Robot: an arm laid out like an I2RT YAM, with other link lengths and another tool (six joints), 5 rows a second.
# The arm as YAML. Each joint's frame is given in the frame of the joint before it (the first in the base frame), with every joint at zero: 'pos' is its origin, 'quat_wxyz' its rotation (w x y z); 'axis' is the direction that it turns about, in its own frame. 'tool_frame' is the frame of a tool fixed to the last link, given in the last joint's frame.
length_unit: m
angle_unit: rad
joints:
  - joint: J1
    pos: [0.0, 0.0, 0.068]
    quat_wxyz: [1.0, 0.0, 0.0, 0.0]
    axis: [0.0, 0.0, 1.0]
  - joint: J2
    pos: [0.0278, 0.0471, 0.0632]
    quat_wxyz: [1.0, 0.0, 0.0, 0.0]
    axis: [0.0, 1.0, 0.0]
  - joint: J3
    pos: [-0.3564, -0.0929, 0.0]
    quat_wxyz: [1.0, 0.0, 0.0, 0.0]
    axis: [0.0, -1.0, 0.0]
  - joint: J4
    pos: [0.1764, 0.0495, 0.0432]
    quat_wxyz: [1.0, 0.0, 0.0, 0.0]
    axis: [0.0, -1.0, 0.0]
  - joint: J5
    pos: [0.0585, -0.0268, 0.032]
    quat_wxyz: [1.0, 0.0, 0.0, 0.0]
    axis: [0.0, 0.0, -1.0]
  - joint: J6
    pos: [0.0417, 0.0, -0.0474]
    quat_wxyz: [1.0, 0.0, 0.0, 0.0]
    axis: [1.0, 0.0, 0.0]
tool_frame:
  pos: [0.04, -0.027, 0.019]
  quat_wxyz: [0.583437, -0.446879, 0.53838, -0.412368]
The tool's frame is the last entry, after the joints.
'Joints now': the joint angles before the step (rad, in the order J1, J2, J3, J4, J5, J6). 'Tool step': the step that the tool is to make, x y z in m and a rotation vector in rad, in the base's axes. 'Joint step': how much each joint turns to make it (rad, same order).
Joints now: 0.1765, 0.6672, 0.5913, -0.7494, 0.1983, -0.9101
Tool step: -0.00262, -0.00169, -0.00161, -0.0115, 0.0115, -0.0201
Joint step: -0.0151, -0.0039, 0.0001, -0.0167, 0.0103, -0.0027
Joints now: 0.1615, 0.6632, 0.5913, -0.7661, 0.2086, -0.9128
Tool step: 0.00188, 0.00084, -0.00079, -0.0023, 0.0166, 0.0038
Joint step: -0.0050, 0.0137, -0.0024, 0.0007, -0.0061, -0.0065
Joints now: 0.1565, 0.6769, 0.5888, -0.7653, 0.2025, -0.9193
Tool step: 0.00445, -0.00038, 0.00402, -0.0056, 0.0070, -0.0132
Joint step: -0.0031, 0.0230, 0.0144, -0.0002, 0.0100, 0.0048
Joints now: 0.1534, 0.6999, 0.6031, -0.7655, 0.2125, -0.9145
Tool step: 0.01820, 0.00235, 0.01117, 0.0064, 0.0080, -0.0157
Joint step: -0.0229, 0.0783, 0.0306, 0.0407, -0.0103, -0.0006
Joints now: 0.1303, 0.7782, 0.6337, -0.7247, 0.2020, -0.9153
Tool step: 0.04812, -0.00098, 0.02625, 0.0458, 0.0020, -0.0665
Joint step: -0.1280, 0.1868, 0.0982, 0.0925, -0.0747, -0.0175
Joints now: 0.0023, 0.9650, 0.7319, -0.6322, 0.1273, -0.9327
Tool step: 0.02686, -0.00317, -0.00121, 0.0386, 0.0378, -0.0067
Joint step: -0.0699, 0.1087, 0.0135, 0.0585, -0.0689, -0.0252
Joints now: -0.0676, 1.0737, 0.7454, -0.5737, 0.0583, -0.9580
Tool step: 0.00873, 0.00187, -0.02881, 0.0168, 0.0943, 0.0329
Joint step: -0.0063, 0.0753, -0.1015, 0.0827, -0.0310, -0.0260
